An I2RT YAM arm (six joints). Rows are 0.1 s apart.
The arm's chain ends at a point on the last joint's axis. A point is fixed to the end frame.
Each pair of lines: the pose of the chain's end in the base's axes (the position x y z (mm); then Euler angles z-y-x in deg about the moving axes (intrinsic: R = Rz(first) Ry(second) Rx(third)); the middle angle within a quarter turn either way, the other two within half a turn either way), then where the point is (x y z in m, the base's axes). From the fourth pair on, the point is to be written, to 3 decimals.
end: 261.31 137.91 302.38 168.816 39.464 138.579
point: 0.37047 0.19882 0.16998
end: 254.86 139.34 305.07 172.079 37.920 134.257
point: 0.35447 0.21934 0.17533
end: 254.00 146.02 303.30 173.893 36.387 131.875
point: 0.34587 0.23614 0.17448
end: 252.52 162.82 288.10 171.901 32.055 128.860
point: 0.336 0.259 0.158
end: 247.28 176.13 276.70 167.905 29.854 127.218
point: 0.332 0.272 0.147
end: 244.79 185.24 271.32 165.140 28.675 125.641
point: 0.331 0.282 0.143
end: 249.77 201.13 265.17 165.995 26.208 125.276
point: 0.329 0.301 0.135
